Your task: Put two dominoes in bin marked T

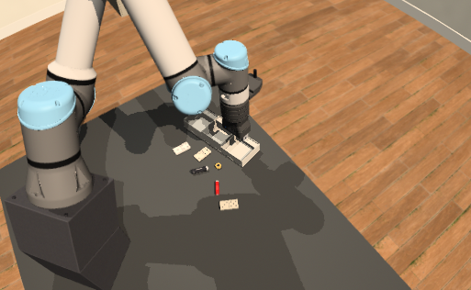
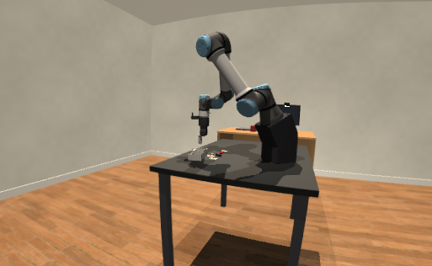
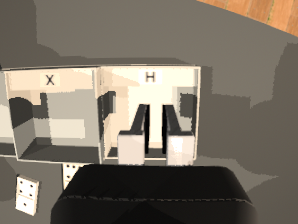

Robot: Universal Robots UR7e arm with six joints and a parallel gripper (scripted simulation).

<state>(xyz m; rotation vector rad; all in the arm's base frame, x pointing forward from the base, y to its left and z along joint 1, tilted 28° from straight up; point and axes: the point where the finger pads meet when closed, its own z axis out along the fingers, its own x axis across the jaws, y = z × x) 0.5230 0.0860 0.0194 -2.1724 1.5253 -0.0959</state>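
Now: hand 90 mm past the yellow nut, 20 mm to the left of it and 80 mm above it. Round my hand: black cylinder (150 mm behind, 10 mm to the right, 80 mm below); red cylinder (130 mm behind, 90 mm to the right, 80 mm below).
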